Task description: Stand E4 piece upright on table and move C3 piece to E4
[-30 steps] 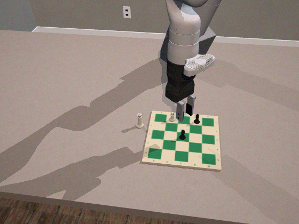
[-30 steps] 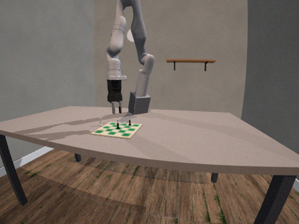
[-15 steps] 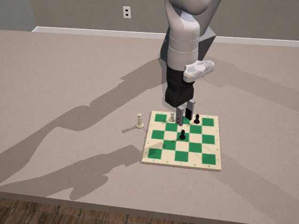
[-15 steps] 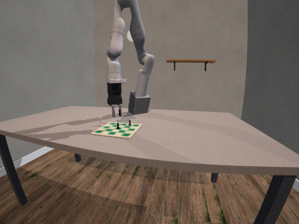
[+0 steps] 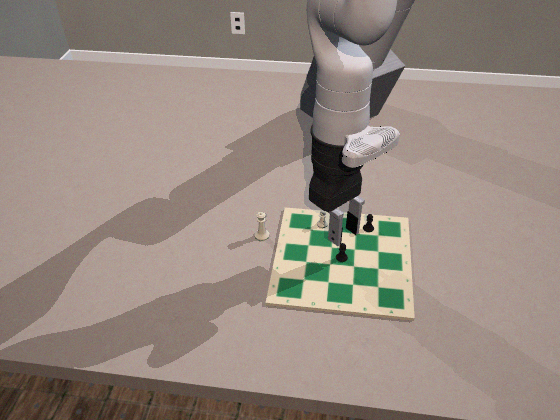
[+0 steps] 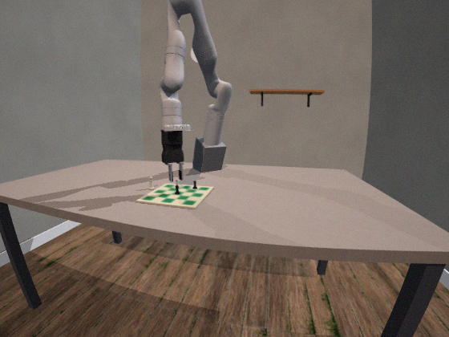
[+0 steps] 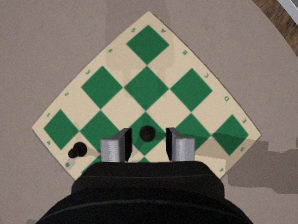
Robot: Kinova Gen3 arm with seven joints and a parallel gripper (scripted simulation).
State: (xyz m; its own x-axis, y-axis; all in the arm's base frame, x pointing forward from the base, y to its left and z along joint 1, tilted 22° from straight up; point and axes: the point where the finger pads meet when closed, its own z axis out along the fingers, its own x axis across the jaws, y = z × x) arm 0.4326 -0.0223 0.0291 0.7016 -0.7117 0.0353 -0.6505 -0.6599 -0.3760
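The chessboard lies 70 mm below my hand. From my hand the other things lie so: white pawn (80 mm behind, 60 mm below, 40 mm to the right).
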